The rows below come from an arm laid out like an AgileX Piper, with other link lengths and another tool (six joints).
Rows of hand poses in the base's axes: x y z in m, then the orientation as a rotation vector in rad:
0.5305 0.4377 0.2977 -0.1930 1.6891 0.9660
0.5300 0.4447 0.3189 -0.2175 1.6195 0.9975
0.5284 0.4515 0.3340 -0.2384 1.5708 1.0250
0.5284 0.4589 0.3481 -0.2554 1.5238 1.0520
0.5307 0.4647 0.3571 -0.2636 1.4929 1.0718
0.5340 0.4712 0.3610 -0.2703 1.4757 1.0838
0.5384 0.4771 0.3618 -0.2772 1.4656 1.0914
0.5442 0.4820 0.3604 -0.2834 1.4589 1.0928
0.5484 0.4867 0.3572 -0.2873 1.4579 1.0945
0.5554 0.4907 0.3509 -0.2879 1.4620 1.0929
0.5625 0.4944 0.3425 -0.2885 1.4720 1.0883
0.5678 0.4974 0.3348 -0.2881 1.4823 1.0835
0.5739 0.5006 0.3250 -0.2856 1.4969 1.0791
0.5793 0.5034 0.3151 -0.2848 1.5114 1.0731
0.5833 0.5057 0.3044 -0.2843 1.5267 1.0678
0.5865 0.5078 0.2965 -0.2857 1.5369 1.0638
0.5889 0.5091 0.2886 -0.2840 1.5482 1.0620
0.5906 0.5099 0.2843 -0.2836 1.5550 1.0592
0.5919 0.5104 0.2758 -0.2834 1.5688 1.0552
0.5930 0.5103 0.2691 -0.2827 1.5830 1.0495
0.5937 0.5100 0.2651 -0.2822 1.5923 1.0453
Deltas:
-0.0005 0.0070 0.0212 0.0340 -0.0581 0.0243
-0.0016 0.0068 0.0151 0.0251 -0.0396 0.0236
0.0000 0.0074 0.0141 0.0262 -0.0366 0.0218
0.0023 0.0058 0.0090 0.0199 -0.0222 0.0143
0.0033 0.0065 0.0039 0.0105 -0.0127 0.0100
0.0044 0.0059 0.0008 0.0049 -0.0082 0.0080
0.0058 0.0049 -0.0014 0.0005 -0.0072 0.0038
0.0042 0.0047 -0.0032 -0.0008 -0.0016 0.0033
0.0070 0.0040 -0.0063 -0.0030 0.0026 -0.0003
0.0071 0.0037 -0.0084 -0.0073 0.0065 -0.0016
0.0053 0.0030 -0.0077 -0.0070 0.0070 -0.0023
0.0061 0.0032 -0.0098 -0.0077 0.0114 -0.0027
0.0054 0.0028 -0.0099 -0.0093 0.0103 -0.0028
0.0040 0.0023 -0.0107 -0.0095 0.0111 -0.0020
0.0032 0.0021 -0.0079 -0.0074 0.0067 -0.0005
0.0024 0.0013 -0.0079 -0.0052 0.0094 -0.0008
0.0017 0.0008 -0.0043 -0.0043 0.0049 -0.0012
0.0013 0.0005 -0.0085 -0.0082 0.0102 -0.0010
0.0011 -0.0001 -0.0067 -0.0090 0.0102 -0.0023
0.0007 -0.0003 -0.0040 -0.0061 0.0065 -0.0018

